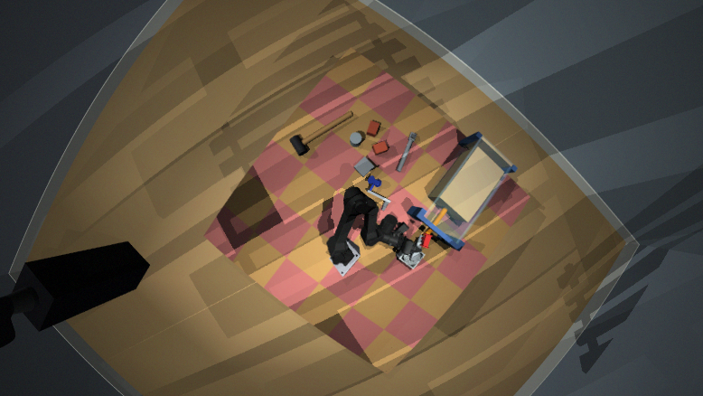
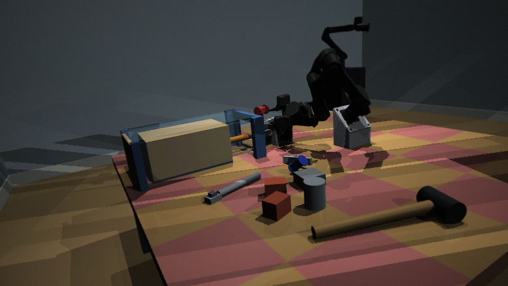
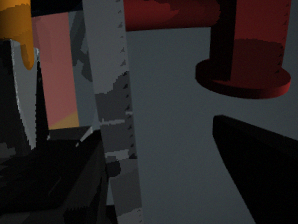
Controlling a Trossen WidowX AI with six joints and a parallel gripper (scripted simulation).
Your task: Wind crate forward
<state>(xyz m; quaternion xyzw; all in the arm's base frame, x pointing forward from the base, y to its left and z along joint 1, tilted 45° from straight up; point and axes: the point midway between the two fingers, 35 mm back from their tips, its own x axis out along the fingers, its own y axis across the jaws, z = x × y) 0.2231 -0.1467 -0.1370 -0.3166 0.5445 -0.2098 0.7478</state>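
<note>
Now: the grey crank arm 1 cm to the left of my gripper tip, 1 cm below it and 1 cm ahead of it. Round my gripper tip: grey winch 10 cm below, 6 cm behind, 2 cm to the right; blue-knobbed winch handle 30 cm to the left, 11 cm below, 8 cm ahead; red knob 5 cm ahead, 2 cm to the left, 2 cm above.
</note>
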